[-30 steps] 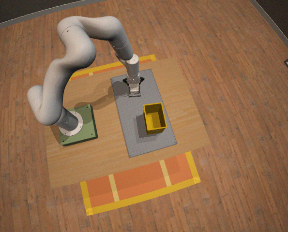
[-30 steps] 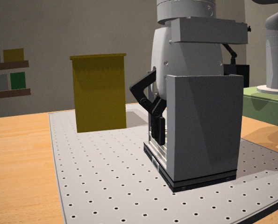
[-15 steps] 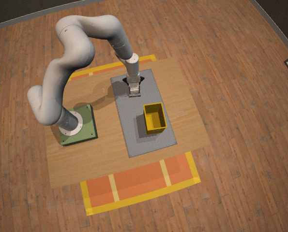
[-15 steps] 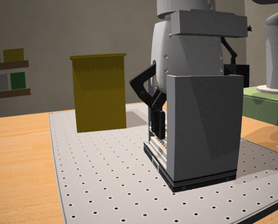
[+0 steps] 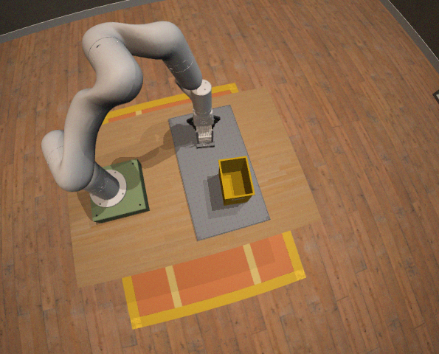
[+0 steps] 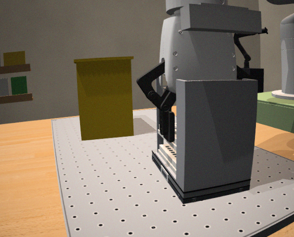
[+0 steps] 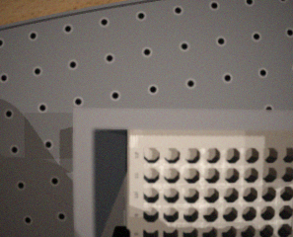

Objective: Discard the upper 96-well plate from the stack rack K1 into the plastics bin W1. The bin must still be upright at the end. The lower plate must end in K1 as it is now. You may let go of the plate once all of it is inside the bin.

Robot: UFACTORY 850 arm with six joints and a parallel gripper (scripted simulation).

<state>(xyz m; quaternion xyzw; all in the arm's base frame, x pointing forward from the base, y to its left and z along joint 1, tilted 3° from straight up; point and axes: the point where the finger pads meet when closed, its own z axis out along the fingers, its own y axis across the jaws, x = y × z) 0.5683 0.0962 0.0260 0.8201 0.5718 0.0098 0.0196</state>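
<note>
My gripper is now 350 mm to the left of the yellow plastics bin W1 and 20 mm below it.
</note>
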